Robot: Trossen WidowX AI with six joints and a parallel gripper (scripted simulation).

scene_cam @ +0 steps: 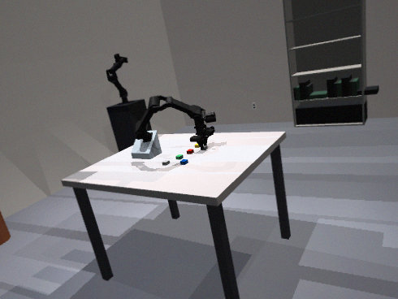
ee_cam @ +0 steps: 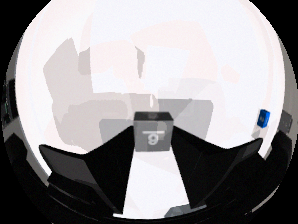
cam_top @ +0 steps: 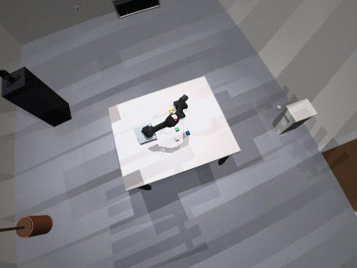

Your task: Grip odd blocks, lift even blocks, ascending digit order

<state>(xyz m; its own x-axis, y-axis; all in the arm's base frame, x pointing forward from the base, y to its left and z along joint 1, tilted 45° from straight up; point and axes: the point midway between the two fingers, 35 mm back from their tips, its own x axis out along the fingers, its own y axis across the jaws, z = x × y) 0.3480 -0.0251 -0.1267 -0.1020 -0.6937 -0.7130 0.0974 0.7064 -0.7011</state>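
My gripper tip is 7 cm past the red block and 6 cm to the left of it. Also, from my gripper tip: green block 15 cm to the right, 10 cm behind; then yellow block 7 cm behind, 6 cm to the left; then grey block right at my gripper tip.
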